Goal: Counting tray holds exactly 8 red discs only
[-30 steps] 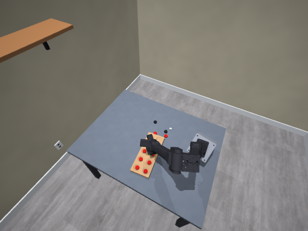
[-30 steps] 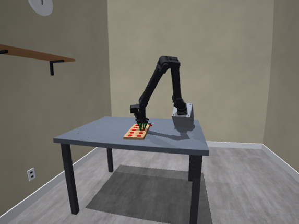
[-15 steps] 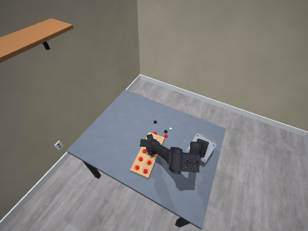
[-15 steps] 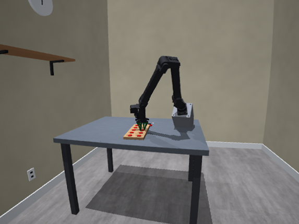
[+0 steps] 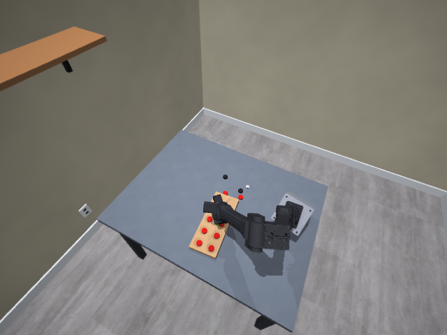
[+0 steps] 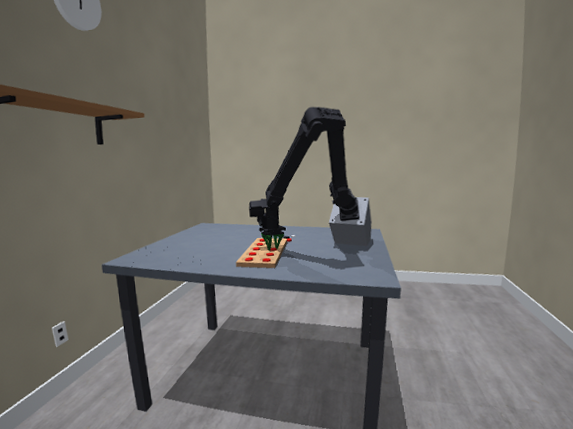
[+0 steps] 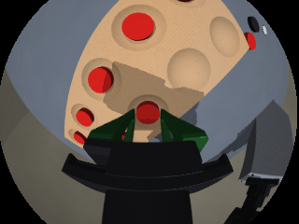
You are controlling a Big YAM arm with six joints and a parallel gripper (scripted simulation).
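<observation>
The wooden counting tray is 40 mm ahead of my hand and 20 mm below it. From my hand the other things lie so: white disc 20 mm behind, 320 mm to the right, 20 mm below.
</observation>
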